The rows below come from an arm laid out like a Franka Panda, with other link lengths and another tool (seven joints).
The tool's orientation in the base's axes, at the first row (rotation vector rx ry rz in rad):
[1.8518 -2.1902 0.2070]
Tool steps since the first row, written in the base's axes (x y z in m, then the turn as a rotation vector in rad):
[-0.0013 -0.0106 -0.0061 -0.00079 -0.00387 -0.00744]
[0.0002 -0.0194 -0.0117 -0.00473 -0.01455 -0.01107]
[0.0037 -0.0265 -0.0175 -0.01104 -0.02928 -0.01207]
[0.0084 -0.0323 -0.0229 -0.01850 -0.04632 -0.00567]
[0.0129 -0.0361 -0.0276 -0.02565 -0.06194 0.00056]
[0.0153 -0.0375 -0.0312 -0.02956 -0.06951 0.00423]
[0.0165 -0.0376 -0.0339 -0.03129 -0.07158 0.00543]
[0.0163 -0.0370 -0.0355 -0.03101 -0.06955 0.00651]
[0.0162 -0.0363 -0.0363 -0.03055 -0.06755 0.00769]
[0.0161 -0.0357 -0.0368 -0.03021 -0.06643 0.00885]
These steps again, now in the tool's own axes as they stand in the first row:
[0.0084 -0.0010 0.0089 0.00161 -0.00036 0.00826]
[0.0149 -0.0043 0.0165 0.01123 0.00142 0.01511]
[0.0194 -0.0094 0.0236 0.02580 0.00498 0.02084]
[0.0226 -0.0153 0.0299 0.04489 0.00972 0.02026]
[0.0241 -0.0207 0.0349 0.06253 0.01440 0.01942]
[0.0240 -0.0235 0.0385 0.07134 0.01714 0.01844]
[0.0232 -0.0249 0.0410 0.07390 0.01855 0.01806]
[0.0222 -0.0247 0.0424 0.07226 0.01870 0.01644]
[0.0213 -0.0245 0.0429 0.07064 0.01867 0.01471]
[0.0206 -0.0243 0.0433 0.06987 0.01861 0.01325]

